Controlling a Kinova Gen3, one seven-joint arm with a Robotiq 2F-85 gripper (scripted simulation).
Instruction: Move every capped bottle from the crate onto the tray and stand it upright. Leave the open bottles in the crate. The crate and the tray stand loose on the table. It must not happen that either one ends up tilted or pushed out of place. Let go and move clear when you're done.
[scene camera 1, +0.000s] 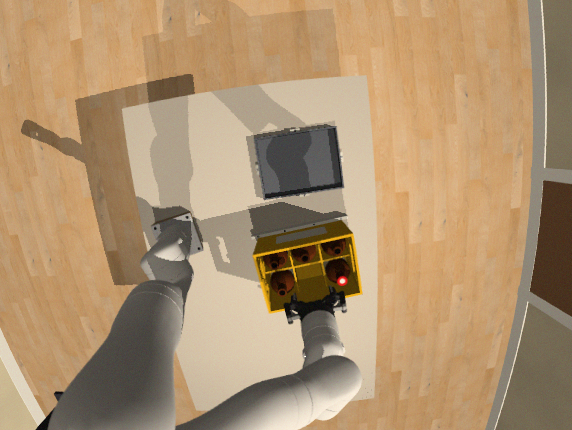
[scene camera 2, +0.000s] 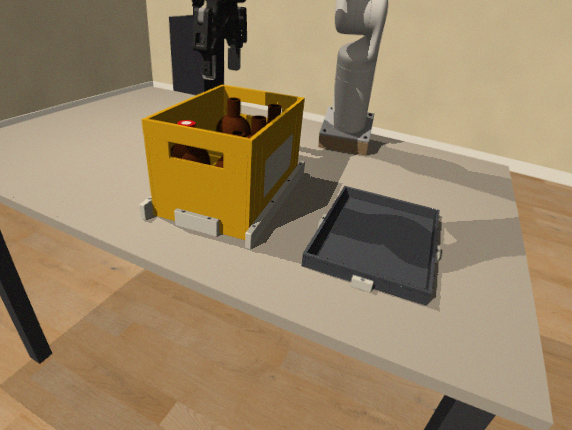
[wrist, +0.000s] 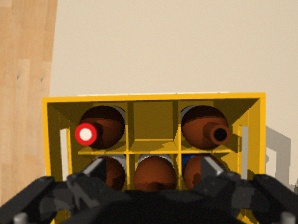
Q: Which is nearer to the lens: the brown bottle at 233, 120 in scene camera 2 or the dark grey tray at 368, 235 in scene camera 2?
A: The dark grey tray.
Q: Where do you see a brown bottle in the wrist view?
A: At 116, 164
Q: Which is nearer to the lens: the brown bottle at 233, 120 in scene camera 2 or the yellow crate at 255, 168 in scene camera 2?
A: The yellow crate.
